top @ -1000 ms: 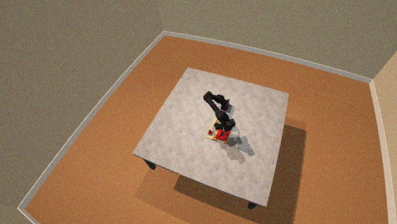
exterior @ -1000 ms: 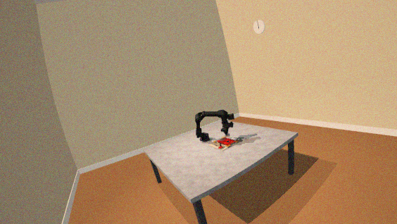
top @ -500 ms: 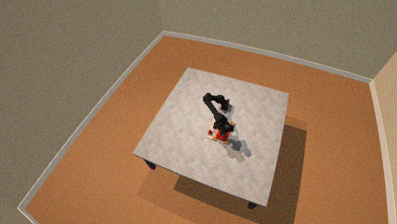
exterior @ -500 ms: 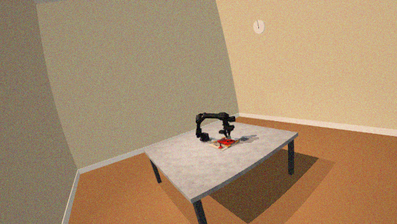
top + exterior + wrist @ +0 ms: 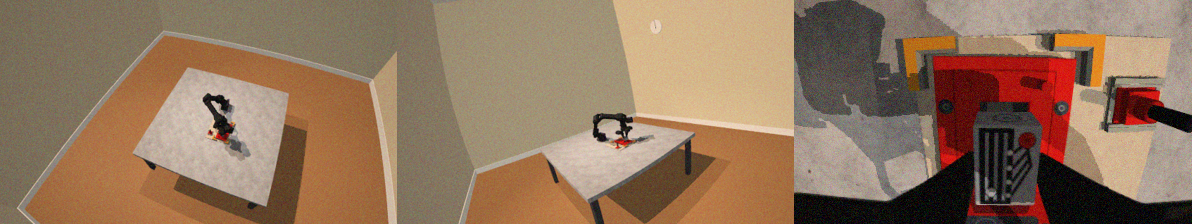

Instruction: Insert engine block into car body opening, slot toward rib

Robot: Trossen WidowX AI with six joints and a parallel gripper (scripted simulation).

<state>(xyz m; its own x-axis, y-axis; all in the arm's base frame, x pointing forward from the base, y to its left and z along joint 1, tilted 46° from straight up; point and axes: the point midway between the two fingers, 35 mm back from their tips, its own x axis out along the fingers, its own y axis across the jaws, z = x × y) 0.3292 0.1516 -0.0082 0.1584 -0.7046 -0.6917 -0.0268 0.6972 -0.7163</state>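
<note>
My gripper tip is 1 cm above the grey engine block. From my gripper tip the other things lie so: tan base plate (5 cm below, 4 cm behind, 3 cm to the right).
</note>
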